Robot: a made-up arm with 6 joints.
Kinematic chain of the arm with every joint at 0, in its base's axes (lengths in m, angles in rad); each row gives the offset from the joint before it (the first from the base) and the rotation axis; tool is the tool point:
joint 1: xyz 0 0 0.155 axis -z
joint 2: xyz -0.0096 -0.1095 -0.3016 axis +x
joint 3: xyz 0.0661 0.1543 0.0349 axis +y
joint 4: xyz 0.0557 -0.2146 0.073 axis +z
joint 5: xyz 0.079 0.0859 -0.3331 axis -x
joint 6: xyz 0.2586 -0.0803 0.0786 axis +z
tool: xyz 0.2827 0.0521 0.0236
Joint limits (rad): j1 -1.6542..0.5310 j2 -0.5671..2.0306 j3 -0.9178..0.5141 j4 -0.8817..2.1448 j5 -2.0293..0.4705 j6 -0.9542..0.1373
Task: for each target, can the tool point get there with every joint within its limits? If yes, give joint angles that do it. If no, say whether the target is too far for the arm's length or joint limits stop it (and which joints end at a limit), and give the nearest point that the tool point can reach.
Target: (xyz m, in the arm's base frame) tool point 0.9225 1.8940 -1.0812
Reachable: no: too far | nearest point 0.3868 0.7942 -0.4761 | short by 1.365 m
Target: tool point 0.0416 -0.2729 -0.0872
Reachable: no: joint limits stop it (at a limit: joint 1, joint 4, joint 5, joint 6) | nearest point -0.1735 -0.3871 0.0593 | short by 0.284 m
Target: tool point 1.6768 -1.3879 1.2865
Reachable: no: too far | nearest point 0.6555 -0.5426 0.2368 | short by 1.691 m
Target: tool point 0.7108 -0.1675 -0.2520
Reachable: yes | joints 0.3250 0.6971 -0.0356 0.2400 -1.2754 0.0141
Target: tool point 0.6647 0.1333 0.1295
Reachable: yes | joints -0.2407 1.7558 -0.1209 0.6050 -0.7011 -0.2073
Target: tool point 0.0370 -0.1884 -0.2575
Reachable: no: joint limits stop it (at a limit: joint 1, joint 2, joint 4, joint 6) | nearest point -0.1386 -0.3466 -0.4329 | short by 0.294 m
